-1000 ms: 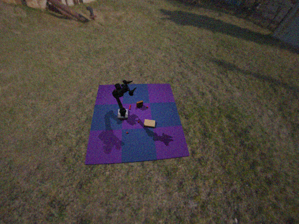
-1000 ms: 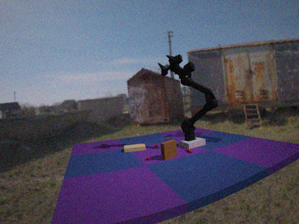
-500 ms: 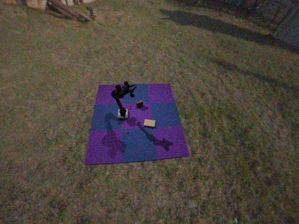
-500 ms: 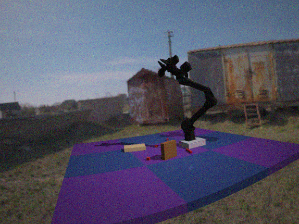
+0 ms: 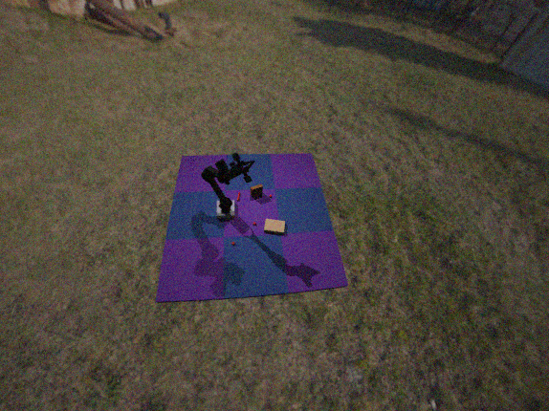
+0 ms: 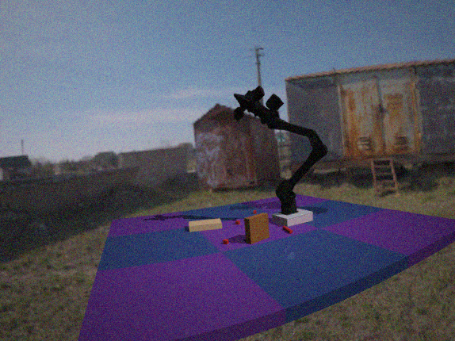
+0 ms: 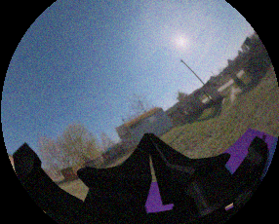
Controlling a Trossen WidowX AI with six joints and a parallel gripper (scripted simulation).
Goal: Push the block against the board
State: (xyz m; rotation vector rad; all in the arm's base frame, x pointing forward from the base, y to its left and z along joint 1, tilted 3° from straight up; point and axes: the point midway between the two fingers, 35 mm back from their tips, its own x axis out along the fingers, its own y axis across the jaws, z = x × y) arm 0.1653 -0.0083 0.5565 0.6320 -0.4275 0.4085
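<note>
Now: gripper tip 20 mm short of the square block, 190 mm to the right of it and 550 mm above it. Also, from my gripper tip: board 160 mm ahead, 130 mm to the right, 590 mm below.
</note>
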